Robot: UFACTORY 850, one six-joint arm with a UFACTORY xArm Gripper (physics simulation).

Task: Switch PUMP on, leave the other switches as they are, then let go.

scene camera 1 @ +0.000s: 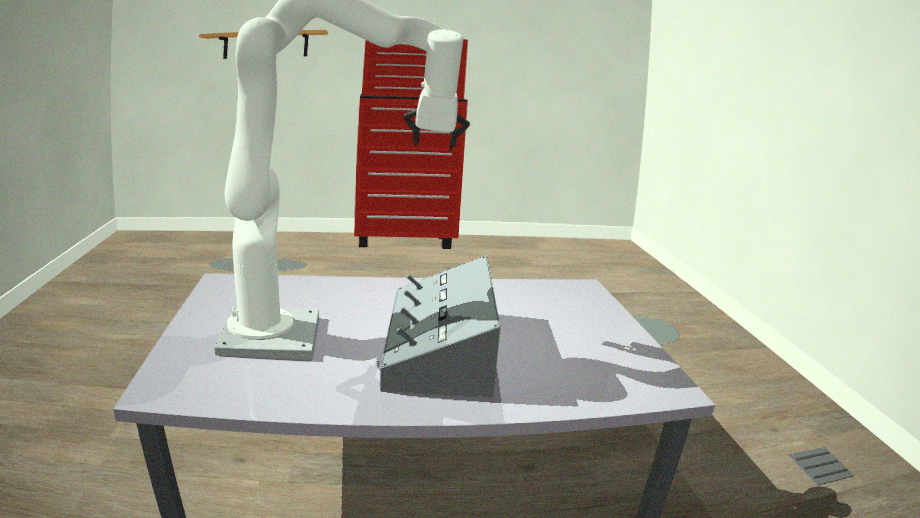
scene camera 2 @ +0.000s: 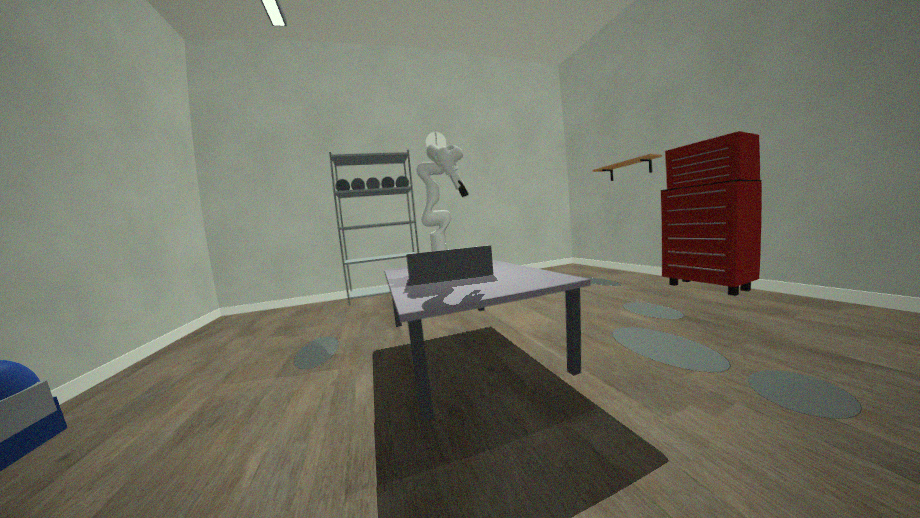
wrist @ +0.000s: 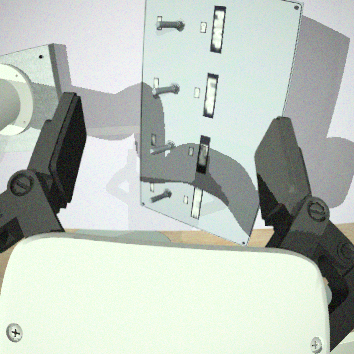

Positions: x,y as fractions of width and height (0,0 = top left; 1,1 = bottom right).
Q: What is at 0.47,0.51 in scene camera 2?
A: A sloped switch panel.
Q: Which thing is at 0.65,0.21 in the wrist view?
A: A sloped switch panel.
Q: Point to a sloped switch panel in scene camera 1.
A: At 0.50,0.64
